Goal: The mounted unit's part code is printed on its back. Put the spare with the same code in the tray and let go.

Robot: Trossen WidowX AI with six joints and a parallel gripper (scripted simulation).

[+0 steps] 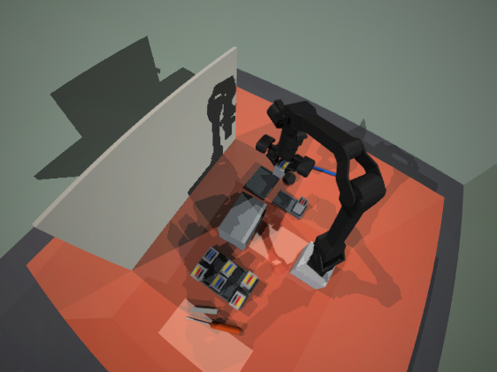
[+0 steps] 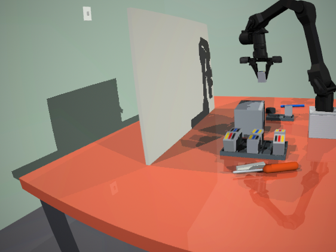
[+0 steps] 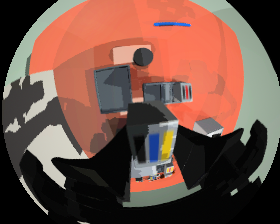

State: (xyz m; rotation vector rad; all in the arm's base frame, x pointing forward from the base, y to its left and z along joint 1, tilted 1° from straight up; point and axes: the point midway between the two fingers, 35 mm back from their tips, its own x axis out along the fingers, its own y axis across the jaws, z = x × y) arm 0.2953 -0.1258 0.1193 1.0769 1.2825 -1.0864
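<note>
Right now the dark tray is 170 mm below my gripper tip and 60 mm ahead of it. From my gripper tip the other things lie so: grey spare (20 mm above); black disc (160 mm below, 100 mm to the right, 10 mm behind); dark holder (160 mm below, 80 mm behind, 10 mm to the right).
</note>
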